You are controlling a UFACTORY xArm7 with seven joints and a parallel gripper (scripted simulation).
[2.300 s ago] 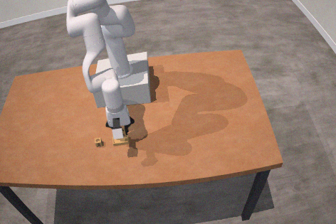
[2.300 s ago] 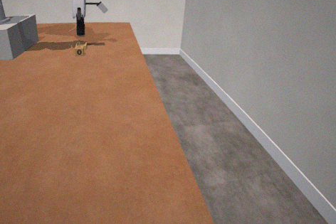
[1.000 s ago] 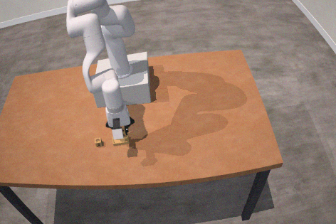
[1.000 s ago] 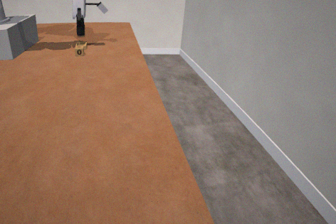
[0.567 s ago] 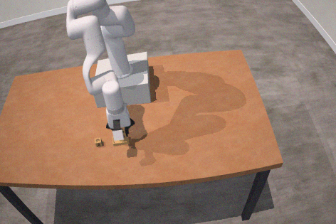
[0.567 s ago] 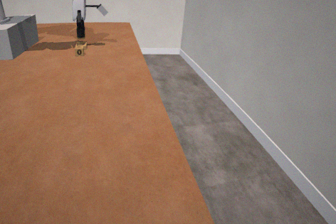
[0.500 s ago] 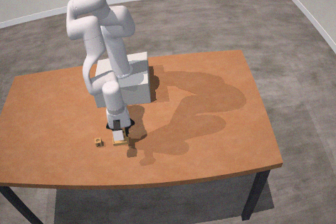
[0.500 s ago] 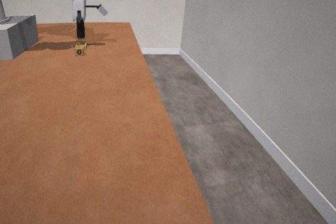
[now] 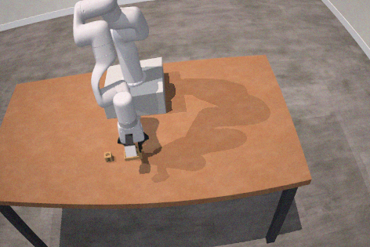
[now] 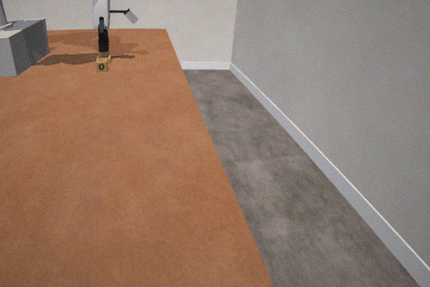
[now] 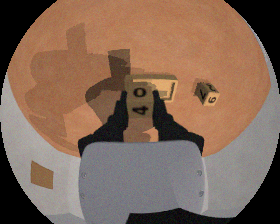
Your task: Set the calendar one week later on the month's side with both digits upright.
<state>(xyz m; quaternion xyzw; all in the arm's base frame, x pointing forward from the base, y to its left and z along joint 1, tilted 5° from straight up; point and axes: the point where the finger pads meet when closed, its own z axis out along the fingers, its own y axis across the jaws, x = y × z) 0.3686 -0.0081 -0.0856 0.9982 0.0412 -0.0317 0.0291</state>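
My hand is 4 cm above the wooden tray and 2 cm to the left of it.
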